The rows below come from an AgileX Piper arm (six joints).
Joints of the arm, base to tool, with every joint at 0 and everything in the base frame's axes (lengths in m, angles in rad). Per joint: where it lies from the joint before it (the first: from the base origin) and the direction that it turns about. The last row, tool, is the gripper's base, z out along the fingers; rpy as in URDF.
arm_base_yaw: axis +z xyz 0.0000 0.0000 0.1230
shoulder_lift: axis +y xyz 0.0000 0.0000 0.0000
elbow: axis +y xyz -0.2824 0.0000 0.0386
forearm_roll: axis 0.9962 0 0.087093 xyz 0.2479 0.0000 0.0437
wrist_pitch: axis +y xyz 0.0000 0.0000 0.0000
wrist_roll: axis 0.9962 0 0.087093 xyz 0.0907 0.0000 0.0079
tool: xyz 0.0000 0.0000 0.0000 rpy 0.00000 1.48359 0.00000
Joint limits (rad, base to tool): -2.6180..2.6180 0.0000..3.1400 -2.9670..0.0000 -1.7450..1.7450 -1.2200..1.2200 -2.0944..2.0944
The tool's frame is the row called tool.
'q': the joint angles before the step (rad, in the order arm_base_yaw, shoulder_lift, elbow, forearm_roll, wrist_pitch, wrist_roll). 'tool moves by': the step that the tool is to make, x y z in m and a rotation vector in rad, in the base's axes. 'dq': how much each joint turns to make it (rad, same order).
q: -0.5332 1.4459 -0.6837 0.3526 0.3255 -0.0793
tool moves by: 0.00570 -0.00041 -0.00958 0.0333 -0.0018 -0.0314
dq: 0.0086 0.0423 0.0000 0.0455 -0.0294 0.0030
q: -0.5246 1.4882 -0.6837 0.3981 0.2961 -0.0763
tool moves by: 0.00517 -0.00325 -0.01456 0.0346 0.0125 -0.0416
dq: 0.0000 0.0604 0.0000 0.0457 -0.0353 -0.0001
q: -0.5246 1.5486 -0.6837 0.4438 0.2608 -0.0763
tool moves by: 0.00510 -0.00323 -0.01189 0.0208 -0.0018 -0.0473
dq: 0.0024 0.0517 -0.0012 0.0496 -0.0466 -0.0007
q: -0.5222 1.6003 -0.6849 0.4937 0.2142 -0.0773
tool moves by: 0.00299 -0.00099 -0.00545 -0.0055 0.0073 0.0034
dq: 0.0047 0.0252 -0.0038 0.0059 -0.0190 -0.0108
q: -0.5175 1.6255 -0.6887 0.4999 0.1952 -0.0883
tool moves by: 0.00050 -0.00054 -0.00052 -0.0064 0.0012 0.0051
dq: 0.0001 0.0034 -0.0013 -0.0033 -0.0043 -0.0046
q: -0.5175 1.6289 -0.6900 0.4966 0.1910 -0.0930
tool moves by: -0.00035 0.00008 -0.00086 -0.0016 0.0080 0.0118
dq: -0.0010 0.0022 0.0000 -0.0029 0.0056 -0.0105
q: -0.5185 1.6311 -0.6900 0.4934 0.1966 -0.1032
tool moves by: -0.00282 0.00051 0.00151 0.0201 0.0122 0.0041
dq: -0.0086 -0.0099 0.0000 -0.0002 0.0349 -0.0020
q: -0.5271 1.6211 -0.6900 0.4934 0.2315 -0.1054
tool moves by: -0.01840 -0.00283 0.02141 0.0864 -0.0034 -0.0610
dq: -0.0672 -0.0969 0.0000 -0.0001 0.1506 0.0506
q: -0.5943 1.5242 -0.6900 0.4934 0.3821 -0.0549
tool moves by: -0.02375 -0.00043 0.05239 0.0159 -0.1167 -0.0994
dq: -0.0768 -0.1981 -0.0239 0.0001 0.1353 0.0880
